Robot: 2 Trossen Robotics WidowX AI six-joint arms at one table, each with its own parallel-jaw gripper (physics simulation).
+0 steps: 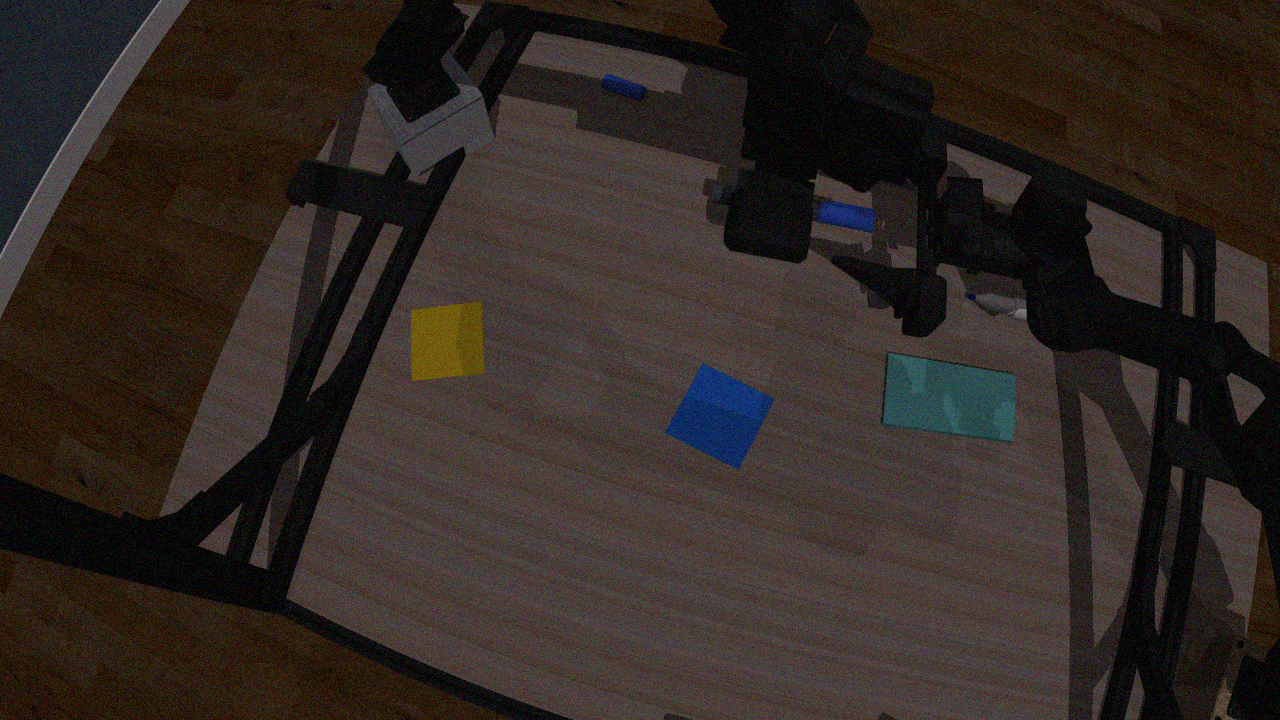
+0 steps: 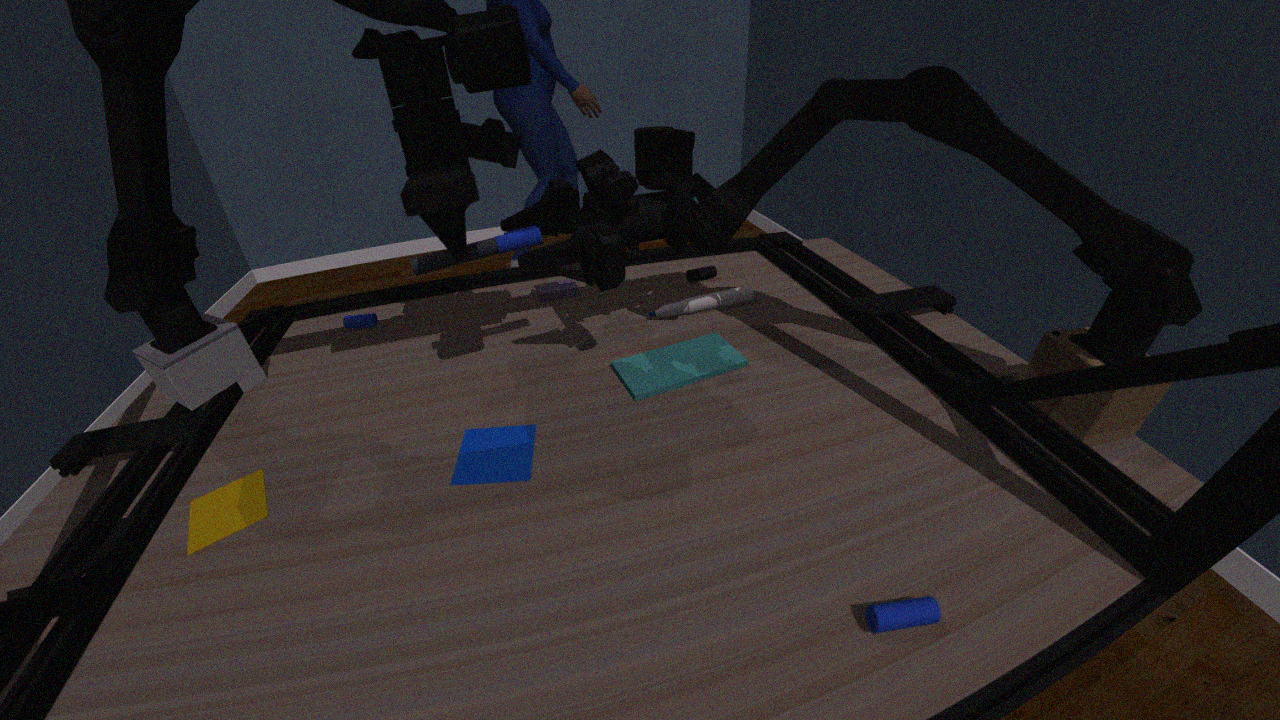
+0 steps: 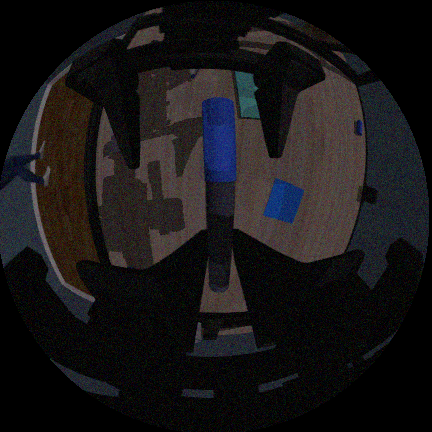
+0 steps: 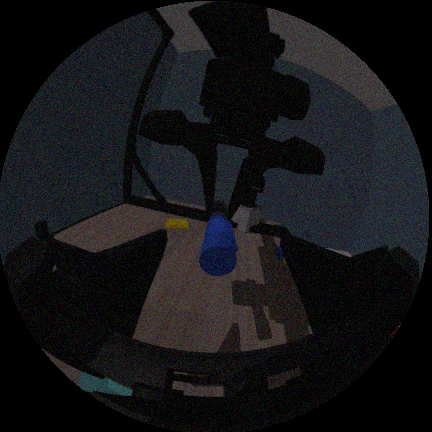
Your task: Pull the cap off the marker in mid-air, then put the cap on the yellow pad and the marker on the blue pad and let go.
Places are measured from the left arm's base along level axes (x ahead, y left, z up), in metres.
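Pixels of known places: left gripper, fingertip midpoint: [image 1: 774, 204] [image 2: 462, 256] [image 3: 219, 234] [image 4: 218, 216]; right gripper, fingertip midpoint: [image 1: 834, 209] [image 2: 508, 242] [image 3: 208, 157] [image 4: 225, 237]; left arm's base, link origin: [image 1: 422, 91] [image 2: 184, 336] [image 4: 246, 204]; right arm's base, link origin: [image 1: 1255, 693] [image 2: 1110, 351].
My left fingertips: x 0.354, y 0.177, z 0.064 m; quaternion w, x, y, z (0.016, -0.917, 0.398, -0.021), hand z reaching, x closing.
Note:
Ahead of a thing's pixels: the offset from my left fingertips to its middle.
The marker's dark body @[dy +0.011, dx +0.012, dz +0.004 m] [image 1: 718, 192] [image 2: 434, 262] [image 3: 220, 200] is in mid-air, with the blue cap @[dy +0.044, dx +0.045, dz +0.007 m] [image 1: 845, 215] [image 2: 519, 239] [image 3: 219, 140] [image 4: 218, 245] on its end. My left gripper [image 2: 454, 253] [image 3: 219, 234] is shut on the dark body. My right gripper [image 2: 513, 243] [image 3: 208, 157] [image 4: 225, 237] is open, its fingers apart on either side of the cap, not touching it. The yellow pad @[dy -0.287, dx -0.121, dz -0.151 m] [image 1: 447, 342] [image 2: 228, 510] [image 4: 177, 223] and the blue pad @[dy -0.113, dx +0.091, dz -0.151 m] [image 1: 720, 416] [image 2: 494, 454] [image 3: 283, 201] lie bare on the table.
A teal block @[dy +0.089, dx +0.216, dz -0.147 m] [image 1: 948, 396] [image 2: 678, 365] [image 3: 246, 95] lies right of the blue pad. A white-grey pen @[dy +0.236, dx +0.204, dz -0.140 m] [image 1: 998, 304] [image 2: 702, 304] and a small dark cylinder @[dy +0.336, dx +0.177, dz -0.140 m] [image 2: 700, 273] lie behind it. Blue cylinders lie at the back left [image 1: 623, 86] [image 2: 359, 320] and front right [image 2: 904, 614].

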